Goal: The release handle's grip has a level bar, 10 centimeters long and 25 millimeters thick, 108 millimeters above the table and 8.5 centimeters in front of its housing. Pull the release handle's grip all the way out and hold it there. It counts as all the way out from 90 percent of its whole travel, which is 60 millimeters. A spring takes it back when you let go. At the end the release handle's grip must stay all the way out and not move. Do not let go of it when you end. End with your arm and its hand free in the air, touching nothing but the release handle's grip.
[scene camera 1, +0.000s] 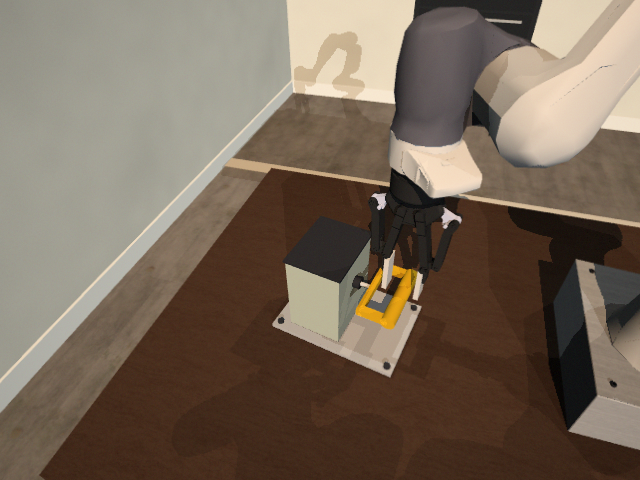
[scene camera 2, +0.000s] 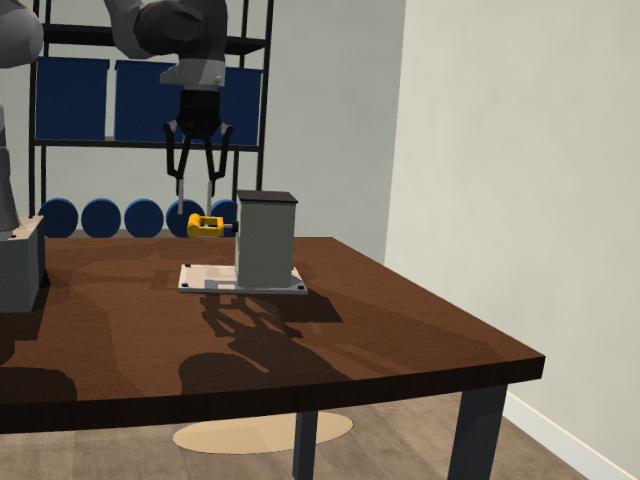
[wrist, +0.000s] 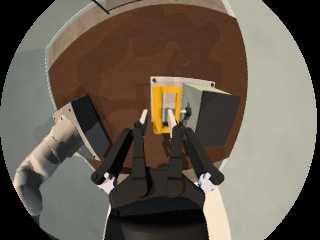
Labels:
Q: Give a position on a housing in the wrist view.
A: At 211, 115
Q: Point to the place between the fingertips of my gripper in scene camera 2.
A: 194, 213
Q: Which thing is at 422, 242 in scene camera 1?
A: My gripper.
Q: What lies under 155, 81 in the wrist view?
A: A grey baseplate.

